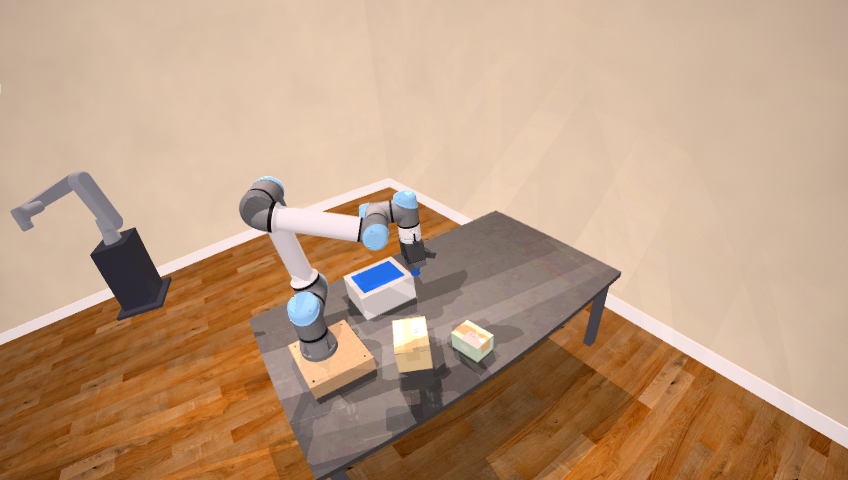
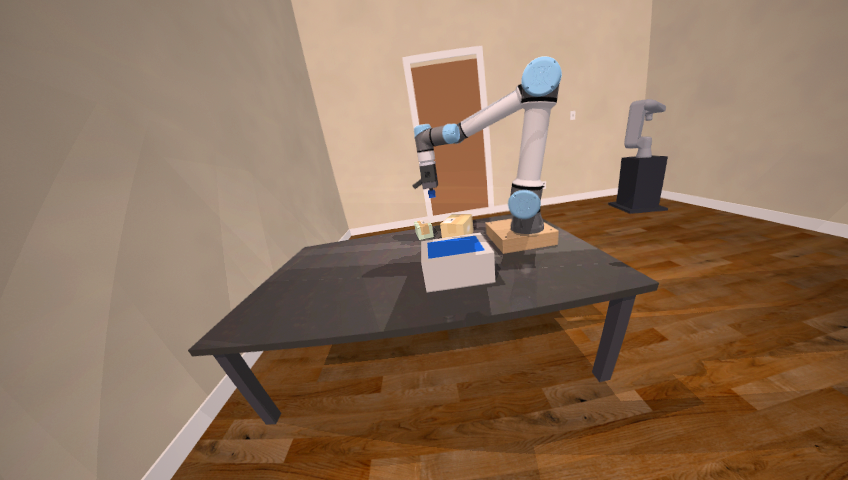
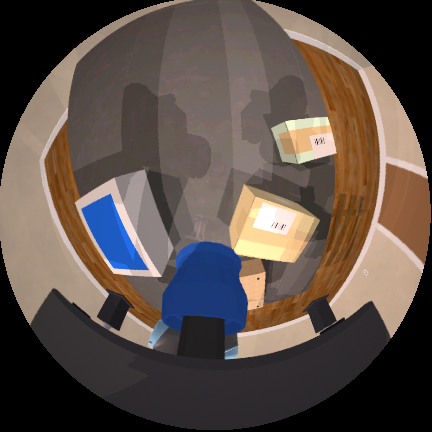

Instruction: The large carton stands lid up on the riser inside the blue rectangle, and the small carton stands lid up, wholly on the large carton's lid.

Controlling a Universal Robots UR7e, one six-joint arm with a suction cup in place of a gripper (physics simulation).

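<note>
The large tan carton (image 1: 411, 352) (image 2: 455, 227) (image 3: 274, 227) stands on the table beside the robot's base, a white label on its upper face. The small pale green carton (image 1: 471, 340) (image 2: 424, 230) (image 3: 302, 141) stands apart from it near the table's edge, with an orange band and a label on its upper side. The white riser (image 1: 389, 301) (image 2: 458, 273) (image 3: 150, 220) bears the blue rectangle (image 1: 377, 276) (image 2: 455, 246) (image 3: 112, 235) on top, with no carton on it. My gripper (image 1: 415, 272) (image 2: 432, 193) (image 3: 206, 270), a blue suction cup, is open and holds nothing. It hangs above the table, beside the riser.
The arm stands on a wooden base block (image 1: 342, 369) (image 2: 526, 240) (image 3: 254, 287) at one end of the dark table (image 1: 505, 249) (image 2: 333, 297) (image 3: 200, 60). A second, grey arm on a black pedestal (image 1: 126, 273) (image 2: 641, 183) stands on the floor away from the table.
</note>
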